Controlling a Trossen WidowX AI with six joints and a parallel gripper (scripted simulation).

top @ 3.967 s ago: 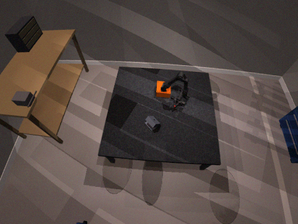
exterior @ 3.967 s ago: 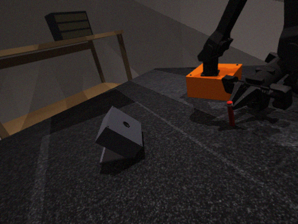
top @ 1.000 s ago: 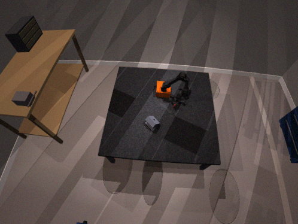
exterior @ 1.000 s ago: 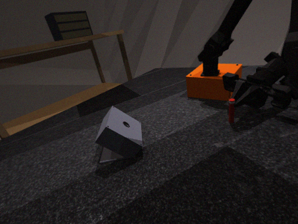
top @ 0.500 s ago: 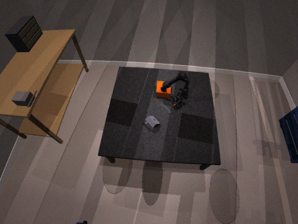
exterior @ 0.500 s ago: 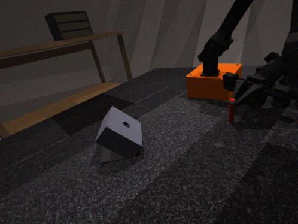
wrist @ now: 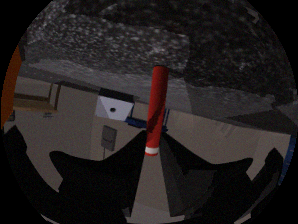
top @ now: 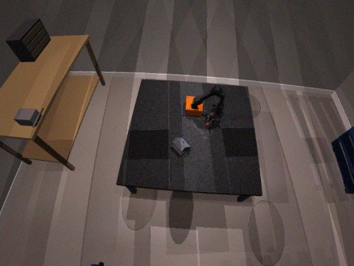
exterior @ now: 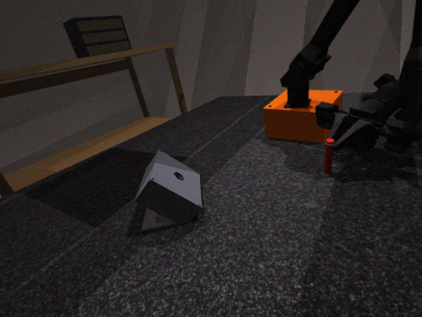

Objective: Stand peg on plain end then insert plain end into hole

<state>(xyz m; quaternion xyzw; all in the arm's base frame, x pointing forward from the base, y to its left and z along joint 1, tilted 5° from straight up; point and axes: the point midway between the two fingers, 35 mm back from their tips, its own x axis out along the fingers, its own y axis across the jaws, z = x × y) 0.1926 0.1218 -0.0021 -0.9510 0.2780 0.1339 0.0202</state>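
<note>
Right now the peg is right at my gripper tip. Round my gripper tip: grey sloped panel (28 cm to the right, 19 cm ahead, 1 cm below).
</note>
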